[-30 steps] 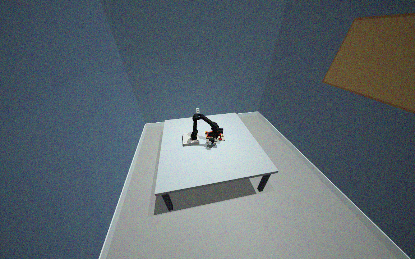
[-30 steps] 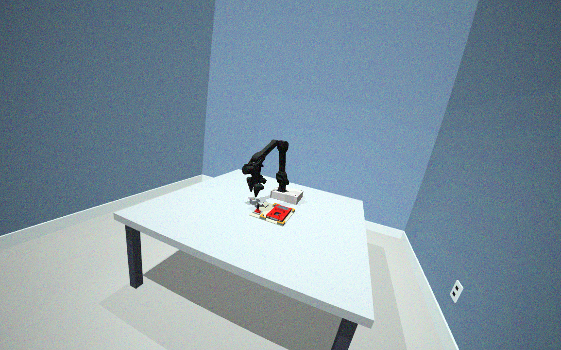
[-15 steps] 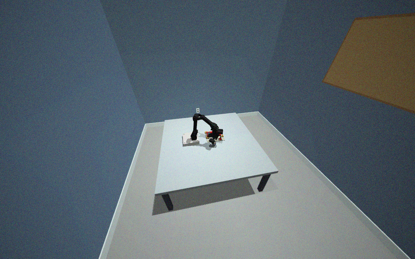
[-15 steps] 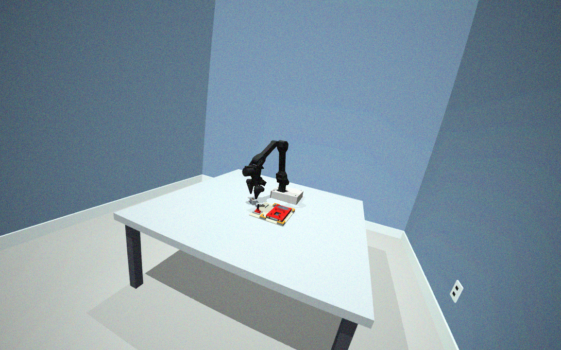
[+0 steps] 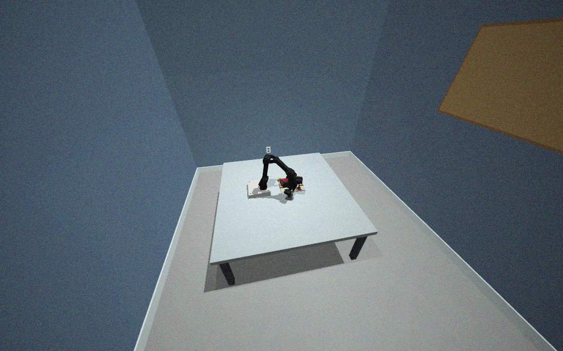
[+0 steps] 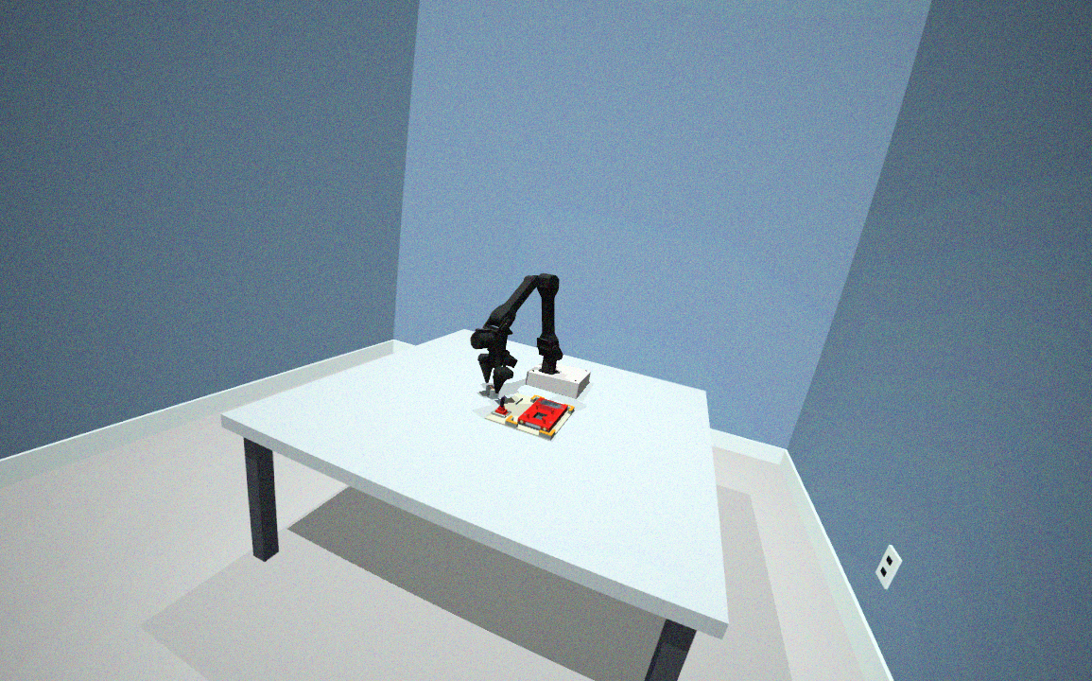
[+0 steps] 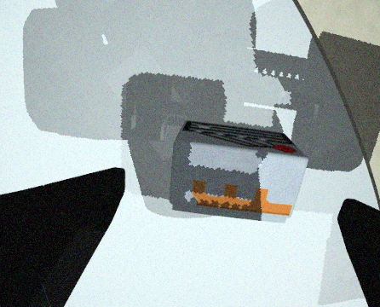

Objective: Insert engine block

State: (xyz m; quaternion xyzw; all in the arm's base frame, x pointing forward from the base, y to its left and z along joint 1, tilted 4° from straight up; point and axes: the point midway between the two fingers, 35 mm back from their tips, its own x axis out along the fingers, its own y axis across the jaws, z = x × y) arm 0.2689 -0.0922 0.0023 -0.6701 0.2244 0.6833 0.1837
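My gripper tip is 2 cm above the engine block.
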